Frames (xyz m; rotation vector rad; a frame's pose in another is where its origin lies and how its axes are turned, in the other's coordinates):
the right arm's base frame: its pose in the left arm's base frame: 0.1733 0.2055 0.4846 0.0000 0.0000 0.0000
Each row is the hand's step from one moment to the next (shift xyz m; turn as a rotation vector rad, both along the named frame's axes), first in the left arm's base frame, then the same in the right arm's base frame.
Working: the left arm's base frame: its pose in the right arm's base frame: -0.1733 -0.2055 -0.4846 0.0000 0.0000 0.0000

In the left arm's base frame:
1: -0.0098 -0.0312 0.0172 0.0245 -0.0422 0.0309
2: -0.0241 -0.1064 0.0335 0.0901 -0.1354 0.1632
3: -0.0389 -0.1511 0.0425 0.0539 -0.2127 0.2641
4: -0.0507 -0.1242 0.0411 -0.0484 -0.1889 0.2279
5: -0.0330 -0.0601 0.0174 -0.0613 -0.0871 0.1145
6: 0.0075 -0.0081 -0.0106 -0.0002 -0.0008 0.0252
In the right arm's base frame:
1: -0.0098 -0.0312 0.0172 0.0245 -0.0422 0.0309
2: -0.0241 -0.1064 0.0335 0.0901 -0.1354 0.1632
3: -0.0389 -0.1511 0.0425 0.0539 -0.2127 0.2641
4: -0.0507 -0.1242 0.0411 -0.0484 -0.1889 0.2279
5: -0.0330 -0.0601 0.0174 -0.0613 -0.0871 0.1145
6: 0.0075 -0.0081 -0.0106 -0.0002 -0.0008 0.0252

